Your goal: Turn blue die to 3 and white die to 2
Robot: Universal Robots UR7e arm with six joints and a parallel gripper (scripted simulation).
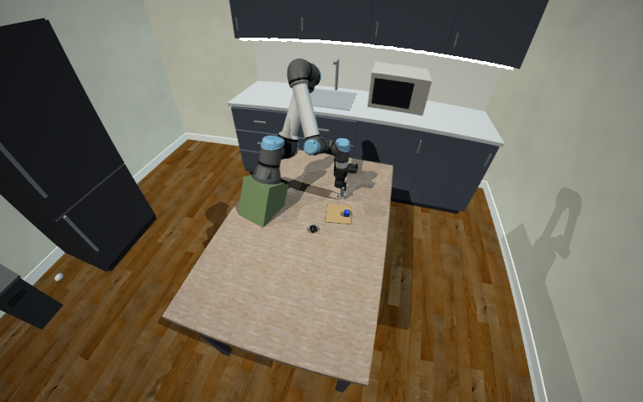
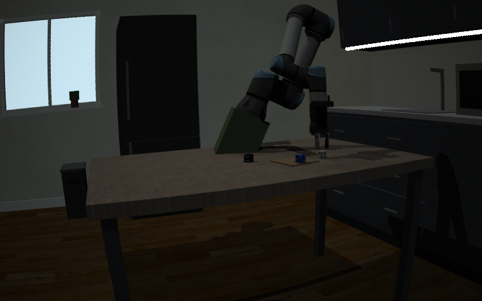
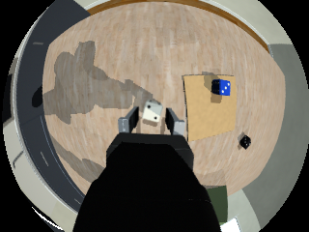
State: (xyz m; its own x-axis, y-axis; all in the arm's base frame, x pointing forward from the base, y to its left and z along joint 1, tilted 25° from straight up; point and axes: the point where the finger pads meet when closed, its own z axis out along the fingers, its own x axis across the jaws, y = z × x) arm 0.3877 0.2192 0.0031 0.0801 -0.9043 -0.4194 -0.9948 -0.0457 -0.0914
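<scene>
The white die lies 4 cm below my hand. From my hand the other things lie so: black die 6 cm behind, 30 cm to the right, 4 cm below; blue die 7 cm ahead, 13 cm to the right, 4 cm below; tan mat 2 cm ahead, 14 cm to the right, 5 cm below.
</scene>
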